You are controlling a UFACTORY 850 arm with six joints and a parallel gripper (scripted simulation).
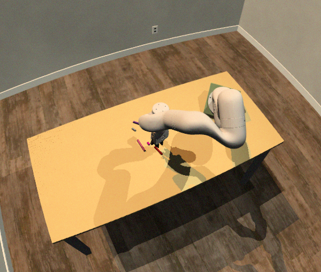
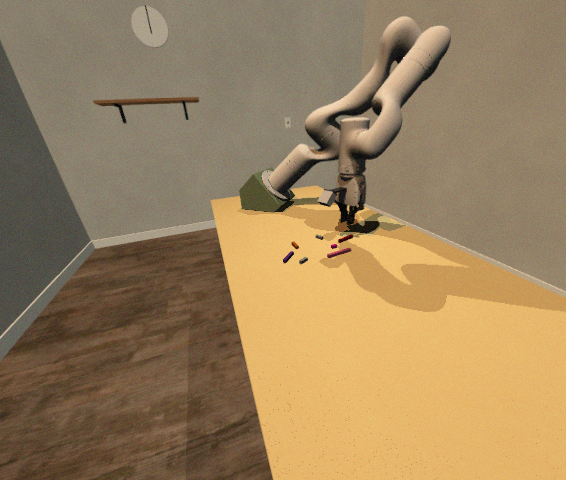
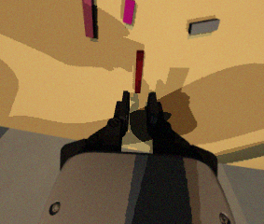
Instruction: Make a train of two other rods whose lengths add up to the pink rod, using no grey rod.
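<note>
My gripper is now 8 cm above the red rod. Round my hand: magenta rod 8 cm below, 6 cm to the right, 5 cm ahead; then orange rod 19 cm to the right, 8 cm below, 2 cm ahead; then pink rod 10 cm ahead, 8 cm below, 6 cm to the right.
</note>
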